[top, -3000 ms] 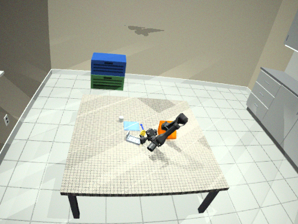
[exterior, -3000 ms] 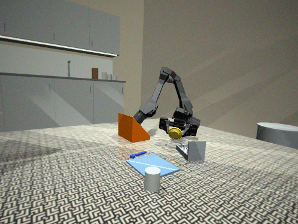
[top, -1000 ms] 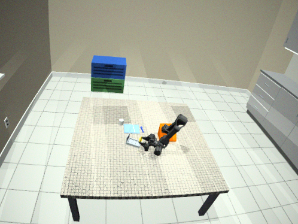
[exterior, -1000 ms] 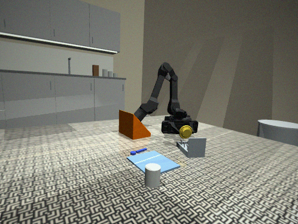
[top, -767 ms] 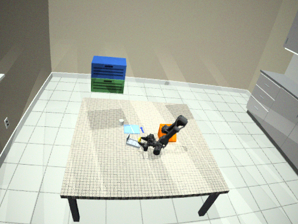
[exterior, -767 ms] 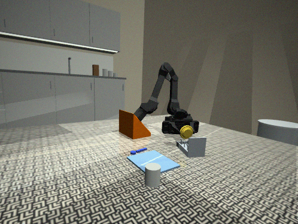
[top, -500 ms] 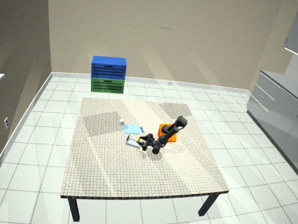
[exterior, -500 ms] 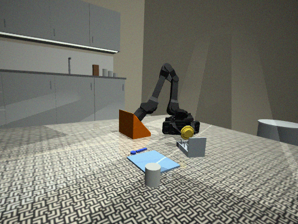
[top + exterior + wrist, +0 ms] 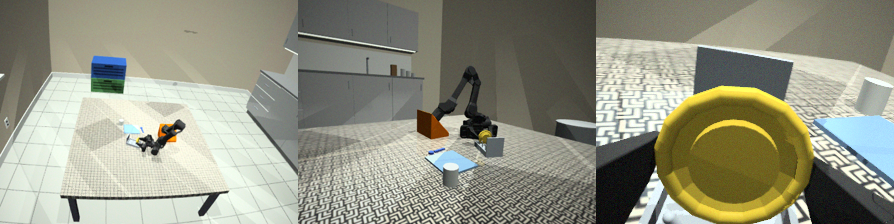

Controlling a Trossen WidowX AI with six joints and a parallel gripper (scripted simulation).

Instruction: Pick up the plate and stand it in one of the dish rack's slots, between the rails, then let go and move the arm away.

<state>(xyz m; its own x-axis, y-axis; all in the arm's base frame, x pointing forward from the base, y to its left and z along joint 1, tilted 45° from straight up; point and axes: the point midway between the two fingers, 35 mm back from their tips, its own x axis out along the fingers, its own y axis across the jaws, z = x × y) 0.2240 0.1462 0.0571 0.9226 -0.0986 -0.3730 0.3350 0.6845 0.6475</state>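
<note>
The yellow plate lies 1 cm behind my gripper tip. Round my gripper tip: light blue mat (21 cm to the right, 5 cm below, 4 cm ahead); grey dish rack (3 cm below, 2 cm ahead, 1 cm to the right); blue spoon (22 cm to the right, 6 cm behind, 5 cm below).
</note>
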